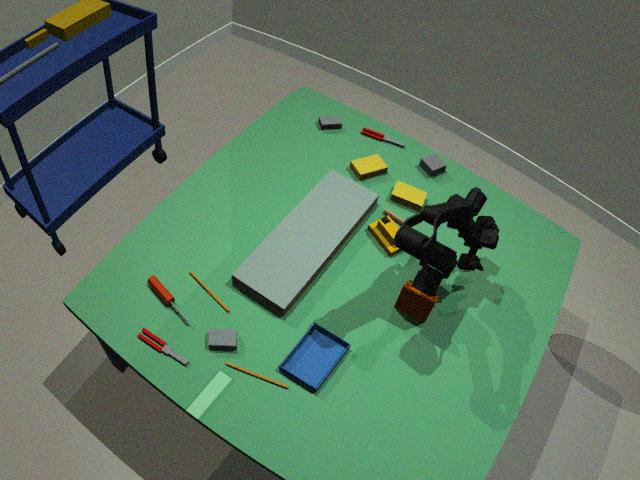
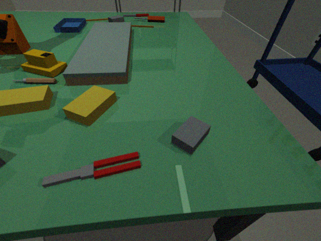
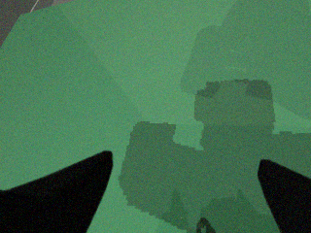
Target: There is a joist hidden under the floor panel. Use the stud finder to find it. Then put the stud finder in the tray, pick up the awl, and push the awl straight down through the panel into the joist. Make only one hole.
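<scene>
Now: gripper tip 30 cm short of the awl, 1 cm to the right of it and 8 cm above it. From my gripper tip the other things lie so: blue tray 21 cm ahead, 56 cm to the left, 7 cm below; yellow stud finder 32 cm ahead, 9 cm to the left, 4 cm below.
</scene>
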